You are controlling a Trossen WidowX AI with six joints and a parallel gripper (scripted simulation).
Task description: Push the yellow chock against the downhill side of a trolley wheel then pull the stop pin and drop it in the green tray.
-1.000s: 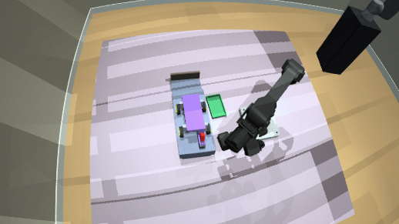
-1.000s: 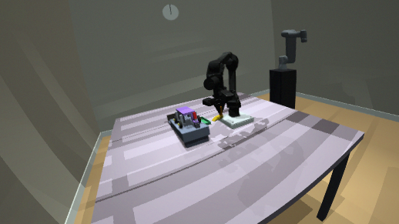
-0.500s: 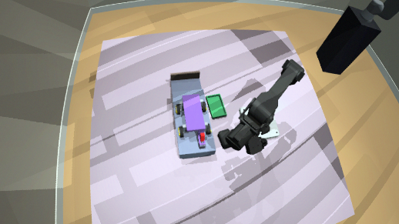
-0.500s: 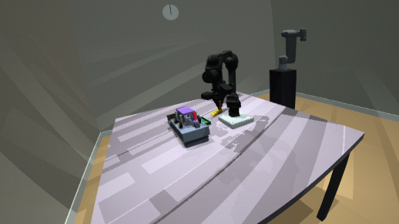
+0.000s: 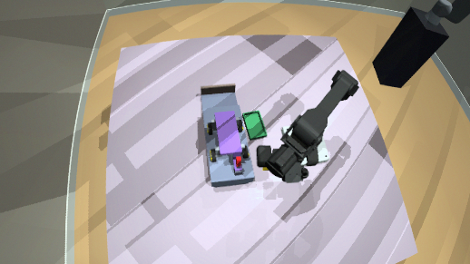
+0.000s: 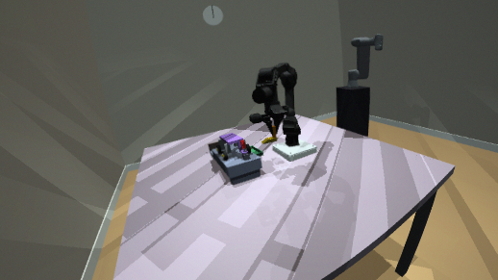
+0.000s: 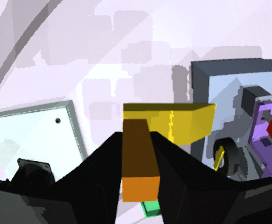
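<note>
The yellow chock lies 20 mm ahead of my gripper tip and 10 mm below it. Also, from my gripper tip: green tray 70 mm ahead, 220 mm to the right, 180 mm below; then red-headed stop pin 140 mm ahead, 10 mm to the right, 40 mm below; then purple trolley 180 mm ahead, 110 mm to the right, 60 mm below.
</note>
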